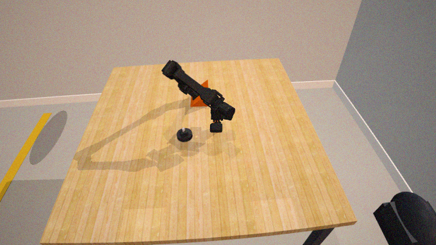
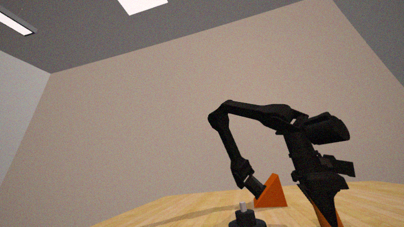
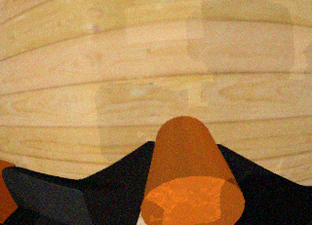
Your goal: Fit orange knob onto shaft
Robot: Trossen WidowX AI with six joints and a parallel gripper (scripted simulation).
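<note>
The orange knob lies 3 cm above my gripper tip. Round my gripper tip: round pedestal: 18 cm to the right, 2 cm ahead, 2 cm above.
</note>
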